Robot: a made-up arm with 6 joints. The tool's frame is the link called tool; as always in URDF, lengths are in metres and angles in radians.
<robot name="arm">
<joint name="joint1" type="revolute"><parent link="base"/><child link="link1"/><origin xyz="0.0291 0.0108 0.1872" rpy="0 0 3.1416"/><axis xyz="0 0 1"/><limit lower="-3.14" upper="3.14" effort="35" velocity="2.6"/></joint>
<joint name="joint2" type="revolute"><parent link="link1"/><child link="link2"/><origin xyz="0.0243 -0.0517 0.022" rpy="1.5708 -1.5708 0"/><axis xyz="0 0 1"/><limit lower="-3.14" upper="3.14" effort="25" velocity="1.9"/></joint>
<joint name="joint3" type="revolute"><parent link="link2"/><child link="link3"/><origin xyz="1.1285 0.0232 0.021"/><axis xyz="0 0 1"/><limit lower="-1.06" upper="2.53" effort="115" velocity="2"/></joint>
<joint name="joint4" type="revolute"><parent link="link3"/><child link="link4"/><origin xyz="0.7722 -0.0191 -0.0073" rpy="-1.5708 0 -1.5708"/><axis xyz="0 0 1"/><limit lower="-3.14" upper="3.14" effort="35" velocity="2.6"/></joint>
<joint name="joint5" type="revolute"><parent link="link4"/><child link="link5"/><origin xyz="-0.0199 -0.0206 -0.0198" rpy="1.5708 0 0"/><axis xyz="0 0 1"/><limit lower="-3.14" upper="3.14" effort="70" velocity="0.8"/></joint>
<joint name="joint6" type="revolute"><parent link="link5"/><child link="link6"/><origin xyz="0.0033 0.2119 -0.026" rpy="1.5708 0 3.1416"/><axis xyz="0 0 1"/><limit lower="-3.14" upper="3.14" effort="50" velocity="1.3"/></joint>
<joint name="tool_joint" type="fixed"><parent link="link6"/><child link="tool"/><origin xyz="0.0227 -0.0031 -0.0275" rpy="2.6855 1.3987 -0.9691"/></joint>
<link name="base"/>
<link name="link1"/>
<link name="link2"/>
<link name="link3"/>
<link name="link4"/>
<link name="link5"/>
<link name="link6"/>
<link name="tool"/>
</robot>
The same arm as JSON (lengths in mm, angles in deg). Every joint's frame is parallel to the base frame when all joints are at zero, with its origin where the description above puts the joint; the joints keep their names.
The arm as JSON. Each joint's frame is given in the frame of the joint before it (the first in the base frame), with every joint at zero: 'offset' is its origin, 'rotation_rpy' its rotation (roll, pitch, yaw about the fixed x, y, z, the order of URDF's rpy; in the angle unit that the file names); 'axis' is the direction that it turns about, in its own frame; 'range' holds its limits. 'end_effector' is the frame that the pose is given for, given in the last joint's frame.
{"length_unit": "mm", "angle_unit": "deg", "chain": [{"id": "joint1", "offset": [29.1, 10.8, 187.2], "rotation_rpy": [0.0, 0.0, 0.0], "axis": [0.0, 0.0, 1.0], "range": [-179.91, 179.91]}, {"id": "joint2", "offset": [-24.3, 51.7, 22.0], "rotation_rpy": [0.0, 0.0, 0.0], "axis": [0.0, 1.0, 0.0], "range": [-179.91, 179.91]}, {"id": "joint3", "offset": [23.2, 21.0, 1128.5], "rotation_rpy": [0.0, 0.0, 0.0], "axis": [0.0, 1.0, 0.0], "range": [-60.73, 144.96]}, {"id": "joint4", "offset": [-19.1, -7.3, 772.2], "rotation_rpy": [0.0, 0.0, 0.0], "axis": [0.0, 0.0, 1.0], "range": [-179.91, 179.91]}, {"id": "joint5", "offset": [19.9, 20.6, -19.8], "rotation_rpy": [0.0, 0.0, 0.0], "axis": [0.0, 1.0, 0.0], "range": [-179.91, 179.91]}, {"id": "joint6", "offset": [-3.3, -26.0, 211.9], "rotation_rpy": [0.0, 0.0, 0.0], "axis": [0.0, 0.0, 1.0], "range": [-179.91, 179.91]}], "end_effector": {"offset": [22.7, -3.1, -27.5], "rotation_rpy": [153.87, 80.14, -55.53]}}
